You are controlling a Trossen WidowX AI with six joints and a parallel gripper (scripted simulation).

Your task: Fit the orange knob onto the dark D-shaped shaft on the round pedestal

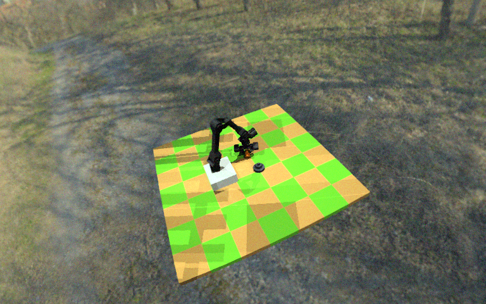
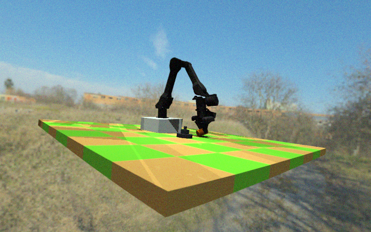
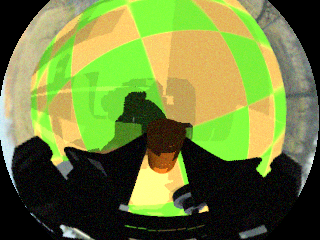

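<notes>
My gripper tip is now 17 cm to the left of the round dark pedestal, 5 cm short of it and 1 cm below it. Also, from my gripper tip: orange knob: 1 cm to the right, 1 cm above.
</notes>
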